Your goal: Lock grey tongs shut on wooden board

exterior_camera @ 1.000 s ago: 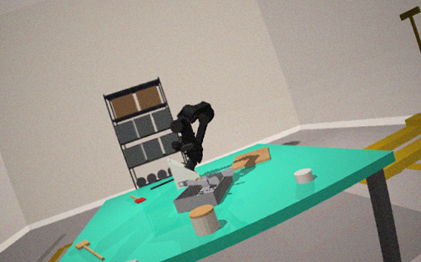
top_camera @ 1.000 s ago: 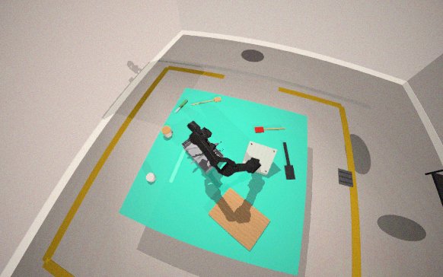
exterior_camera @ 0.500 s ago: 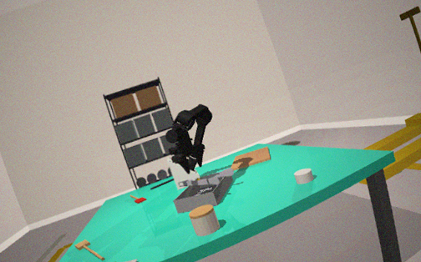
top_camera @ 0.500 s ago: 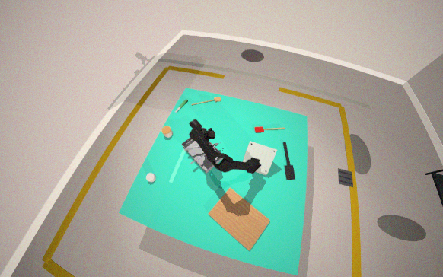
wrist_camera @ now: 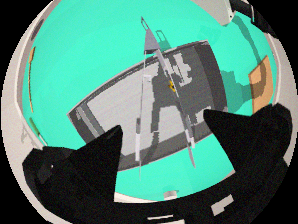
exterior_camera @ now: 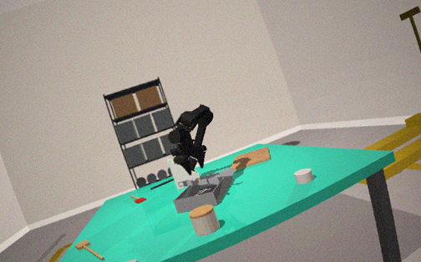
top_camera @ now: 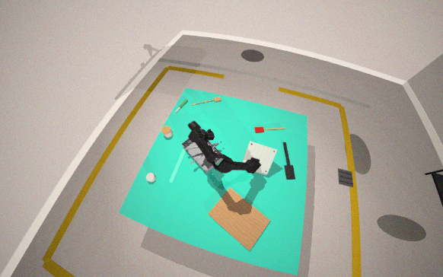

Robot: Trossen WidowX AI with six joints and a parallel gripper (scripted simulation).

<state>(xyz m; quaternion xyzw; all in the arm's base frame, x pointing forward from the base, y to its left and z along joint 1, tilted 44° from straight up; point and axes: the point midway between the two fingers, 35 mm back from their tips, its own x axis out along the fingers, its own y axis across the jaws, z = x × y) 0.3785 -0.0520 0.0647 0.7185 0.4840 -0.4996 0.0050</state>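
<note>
Now: the grey roasting tin 90 mm below my gripper tip, 30 mm ahead of it and 10 mm to the left of it. Also, from my gripper tip: red spatula 440 mm behind, 370 mm to the right, 110 mm below; then wooden board 390 mm to the left, 380 mm behind, 110 mm below; then white puck 340 mm to the left, 330 mm ahead, 100 mm below.
</note>
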